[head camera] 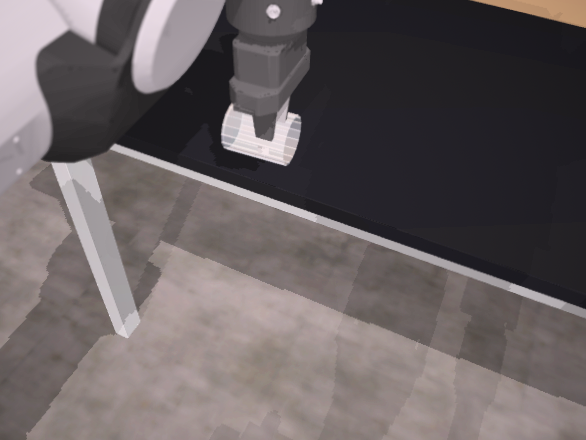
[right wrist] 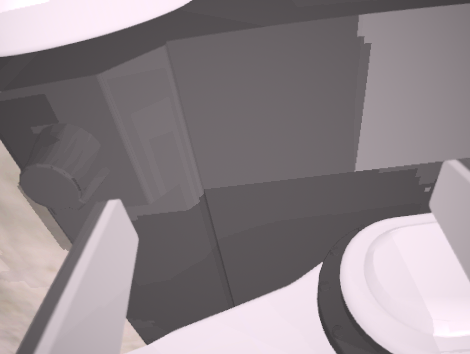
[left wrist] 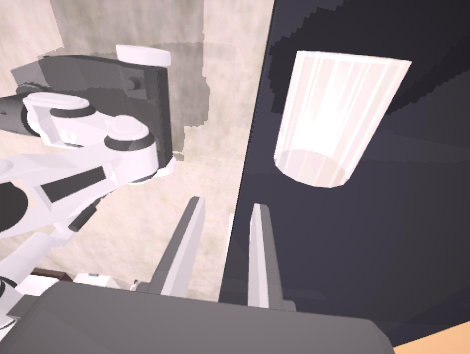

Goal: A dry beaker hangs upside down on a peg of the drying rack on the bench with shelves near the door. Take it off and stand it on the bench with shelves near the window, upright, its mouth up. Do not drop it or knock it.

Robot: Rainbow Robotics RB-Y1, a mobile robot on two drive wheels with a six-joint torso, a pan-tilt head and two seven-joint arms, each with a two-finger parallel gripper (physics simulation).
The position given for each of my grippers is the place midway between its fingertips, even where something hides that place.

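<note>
There's a clear beaker (head camera: pixel 238 134), and the left wrist view shows it too (left wrist: pixel 335 102), but in the right wrist view the beaker is out of frame. You also get a bench with shelves (head camera: pixel 447 138), and the left wrist view shows the bench with shelves as well (left wrist: pixel 381 247). As for me, I can see my left gripper (left wrist: pixel 228 210) and my right gripper (right wrist: pixel 281 201).
</note>
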